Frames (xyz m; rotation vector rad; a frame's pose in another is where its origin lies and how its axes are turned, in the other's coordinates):
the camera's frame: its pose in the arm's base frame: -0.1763 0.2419 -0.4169 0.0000 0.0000 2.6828
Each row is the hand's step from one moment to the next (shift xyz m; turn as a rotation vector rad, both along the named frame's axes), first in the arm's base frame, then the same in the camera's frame.
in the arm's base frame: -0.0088 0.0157 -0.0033 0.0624 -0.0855 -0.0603
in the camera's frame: 0.0148 -0.0102 -0.0033 -0.0938 0.0490 -0.0603
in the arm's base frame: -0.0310 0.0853 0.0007 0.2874 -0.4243 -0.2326
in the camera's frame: 0.0656 -0.0628 0.0007 -0.4456 0.2531 -0.2326
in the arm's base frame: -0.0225 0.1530 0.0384 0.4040 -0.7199 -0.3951
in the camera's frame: 0.0879 -0.1272 0.0384 -0.6810 0.4665 -0.3951
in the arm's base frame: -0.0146 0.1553 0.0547 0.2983 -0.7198 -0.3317
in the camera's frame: 0.0819 -0.1328 0.0547 -0.5862 0.5133 -0.3317
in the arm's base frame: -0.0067 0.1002 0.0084 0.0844 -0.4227 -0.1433
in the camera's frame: 0.0504 -0.0869 0.0084 -0.2629 0.3416 -0.1433
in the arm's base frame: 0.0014 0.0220 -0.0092 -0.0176 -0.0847 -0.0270
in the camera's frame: 0.0085 -0.0203 -0.0092 -0.0217 0.0837 -0.0270
